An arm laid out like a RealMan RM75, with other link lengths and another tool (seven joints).
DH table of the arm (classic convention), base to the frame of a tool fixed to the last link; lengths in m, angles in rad. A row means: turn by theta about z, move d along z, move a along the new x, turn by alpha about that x. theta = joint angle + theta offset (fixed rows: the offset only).
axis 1: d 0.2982  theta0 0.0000  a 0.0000  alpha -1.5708
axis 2: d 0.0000  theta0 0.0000  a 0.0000  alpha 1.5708
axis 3: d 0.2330  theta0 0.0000  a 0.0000  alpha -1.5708
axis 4: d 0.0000  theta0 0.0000  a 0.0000  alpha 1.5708
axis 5: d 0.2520  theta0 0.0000  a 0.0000  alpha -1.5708
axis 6: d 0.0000  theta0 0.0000  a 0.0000  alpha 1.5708
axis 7: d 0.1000  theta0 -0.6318  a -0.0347  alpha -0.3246
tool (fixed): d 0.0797  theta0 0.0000  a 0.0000  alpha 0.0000
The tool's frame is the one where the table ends.
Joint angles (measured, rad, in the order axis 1, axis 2, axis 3, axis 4, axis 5, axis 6, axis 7), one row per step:
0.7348, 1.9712, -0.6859, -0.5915, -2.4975, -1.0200, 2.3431
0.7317, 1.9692, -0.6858, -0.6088, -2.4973, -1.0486, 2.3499
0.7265, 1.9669, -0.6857, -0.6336, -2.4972, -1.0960, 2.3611
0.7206, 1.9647, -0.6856, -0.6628, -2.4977, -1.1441, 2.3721
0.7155, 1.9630, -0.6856, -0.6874, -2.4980, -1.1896, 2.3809
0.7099, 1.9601, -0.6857, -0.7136, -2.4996, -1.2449, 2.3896
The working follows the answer.
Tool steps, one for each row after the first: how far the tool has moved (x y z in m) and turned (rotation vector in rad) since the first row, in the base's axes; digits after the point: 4 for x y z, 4 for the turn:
-0.0026, -0.0014, 0.0034, -0.0102, 0.0081, 0.0020
-0.0065, -0.0048, 0.0076, -0.0310, 0.0231, 0.0028
-0.0105, -0.0081, 0.0128, -0.0502, 0.0352, 0.0053
-0.0143, -0.0119, 0.0167, -0.0715, 0.0468, 0.0074
-0.0182, -0.0172, 0.0209, -0.1008, 0.0590, 0.0095

Tool pose at each row, in the base's axes (x y z in m, rotation vector in rad; rounded; the steps above come from the unrounded poses):
0.2767, 0.4628, 0.0725, -2.7048, 0.8396, 0.0163
0.2741, 0.4614, 0.0759, -2.7168, 0.8416, 0.0236
0.2703, 0.4580, 0.0801, -2.7397, 0.8496, 0.0355
0.2662, 0.4547, 0.0853, -2.7612, 0.8541, 0.0447
0.2625, 0.4509, 0.0892, -2.7843, 0.8593, 0.0524
0.2585, 0.4456, 0.0934, -2.8150, 0.8666, 0.0576

